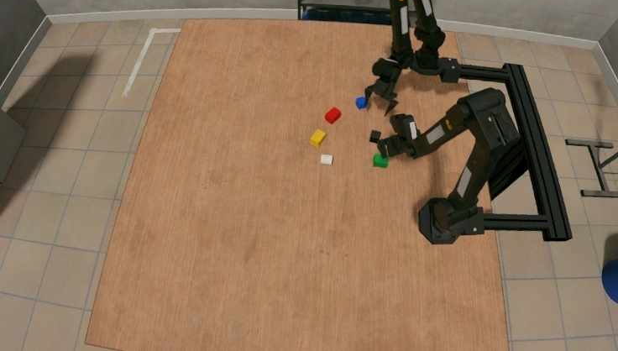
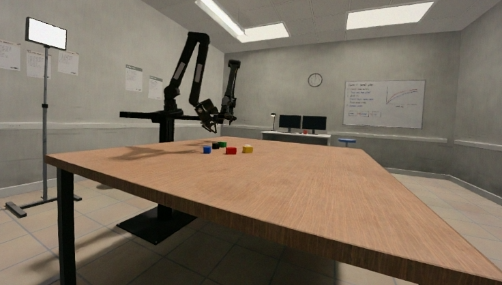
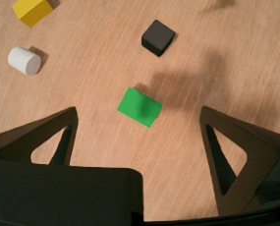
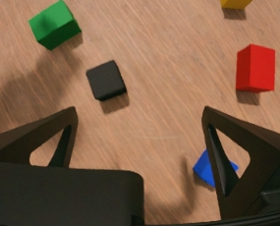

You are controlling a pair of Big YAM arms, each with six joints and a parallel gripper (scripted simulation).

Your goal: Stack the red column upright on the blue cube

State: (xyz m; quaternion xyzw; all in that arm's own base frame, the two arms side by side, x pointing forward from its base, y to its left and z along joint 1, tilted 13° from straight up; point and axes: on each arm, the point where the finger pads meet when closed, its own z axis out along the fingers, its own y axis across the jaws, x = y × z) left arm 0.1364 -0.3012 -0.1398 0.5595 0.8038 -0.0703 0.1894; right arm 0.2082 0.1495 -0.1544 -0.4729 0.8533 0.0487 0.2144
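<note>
Right now my right hand is 17 cm short of the red column, 3 cm to the left of it and 11 cm above it. Also, from my right hand: green cube: 4 cm behind, 18 cm to the left, 11 cm below; then black cube: 1 cm behind, 6 cm to the left, 11 cm below; then blue cube: 5 cm ahead, 12 cm to the right, 11 cm below.
</note>
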